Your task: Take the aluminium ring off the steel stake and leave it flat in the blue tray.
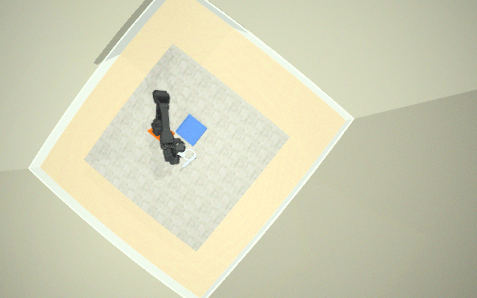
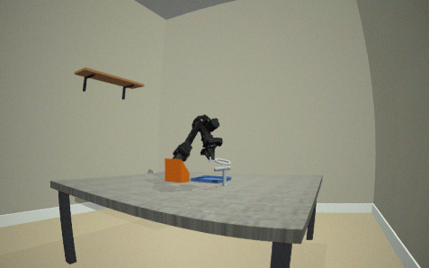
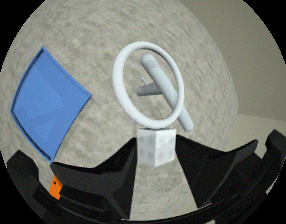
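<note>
Now: gripper tip 4 cm short of the aluminium ring and 3 cm to the right of it. Round my gripper tip: blue tray 17 cm to the left, 13 cm below, 11 cm behind.
</note>
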